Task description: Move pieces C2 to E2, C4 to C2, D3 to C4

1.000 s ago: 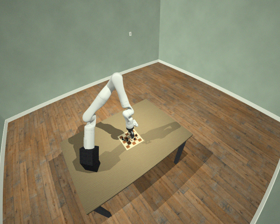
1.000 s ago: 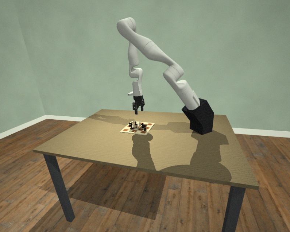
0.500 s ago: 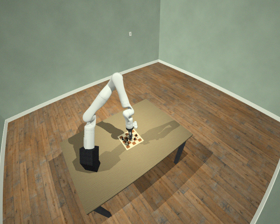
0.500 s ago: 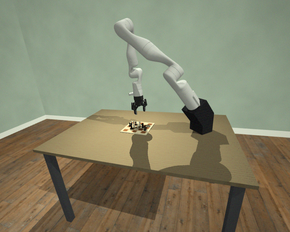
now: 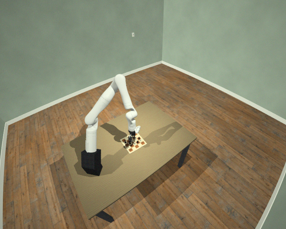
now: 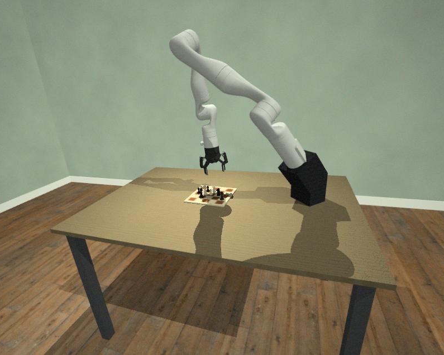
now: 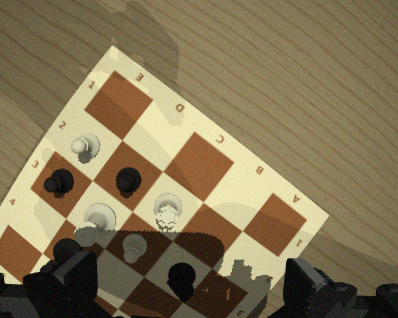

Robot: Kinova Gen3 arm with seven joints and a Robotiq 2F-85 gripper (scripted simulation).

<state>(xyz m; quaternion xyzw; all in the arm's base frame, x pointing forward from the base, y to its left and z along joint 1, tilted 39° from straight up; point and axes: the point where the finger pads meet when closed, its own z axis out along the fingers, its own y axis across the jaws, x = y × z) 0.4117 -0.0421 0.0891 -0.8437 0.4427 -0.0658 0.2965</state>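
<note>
Right now my hand is 120 mm above the chessboard, 40 mm to the right of it and 10 mm short of it. Round my hand: black knight (100 mm below, 30 mm to the left, 30 mm behind).
</note>
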